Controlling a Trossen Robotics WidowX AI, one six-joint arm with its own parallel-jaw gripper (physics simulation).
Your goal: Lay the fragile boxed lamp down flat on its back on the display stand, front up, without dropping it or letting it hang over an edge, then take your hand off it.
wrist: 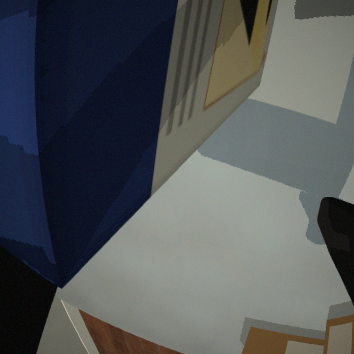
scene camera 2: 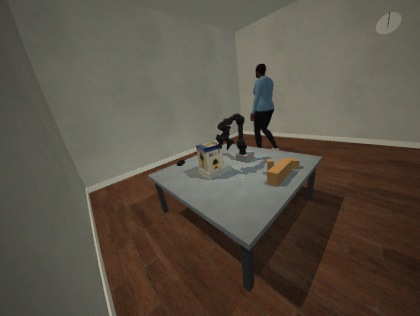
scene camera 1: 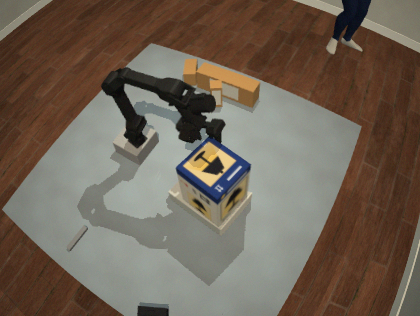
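Pixels of known places: gripper, fingertip midpoint: [wrist: 200, 213] [scene camera 2: 224, 149]; arm's base, link origin: [scene camera 2: 242, 153] [scene camera 1: 137, 139].
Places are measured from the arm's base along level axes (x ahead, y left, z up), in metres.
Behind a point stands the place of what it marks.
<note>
The boxed lamp [scene camera 1: 212, 162] {x 0.410, y 0.018, z 0.212 m} [scene camera 2: 210, 157] {x 0.466, y 0.091, z 0.120 m} [wrist: 100, 100] {x 0.334, y 0.060, z 0.199 m}, white with a blue-rimmed top and yellow lamp pictures, stands upright on the pale, low display stand [scene camera 1: 222, 228] {x 0.524, y -0.070, z -0.009 m} [scene camera 2: 220, 173] {x 0.393, y 0.107, z -0.058 m}. My gripper [scene camera 1: 204, 137] {x 0.323, y 0.106, z 0.157 m} [scene camera 2: 225, 145] {x 0.323, y 0.106, z 0.157 m} [wrist: 200, 213] {x 0.323, y 0.106, z 0.157 m} is open and empty, pointing down beside the box's upper edge on the side toward the orange blocks. In the wrist view a top corner of the box fills the left side and hides the left fingertip; the right fingertip shows apart from the box. Whether a finger touches the box cannot be told.
A long orange block [scene camera 1: 245, 90] {x 0.193, y 0.491, z 0.024 m} [scene camera 2: 280, 172] {x 0.164, y 0.567, z 0.020 m} lies near the table edge, with smaller orange blocks [scene camera 1: 190, 71] {x -0.109, y 0.446, z 0.003 m} [scene camera 2: 295, 163] {x -0.133, y 0.516, z -0.021 m} beside it. A thin grey bar [scene camera 1: 77, 238] {x 0.105, y -0.491, z -0.065 m} and a dark object [scene camera 1: 153, 310] {x 0.547, y -0.476, z -0.043 m} [scene camera 2: 181, 162] {x 0.548, y -0.471, z -0.053 m} are on the table. A person [scene camera 1: 350, 25] [scene camera 2: 263, 95] is beyond the table.
</note>
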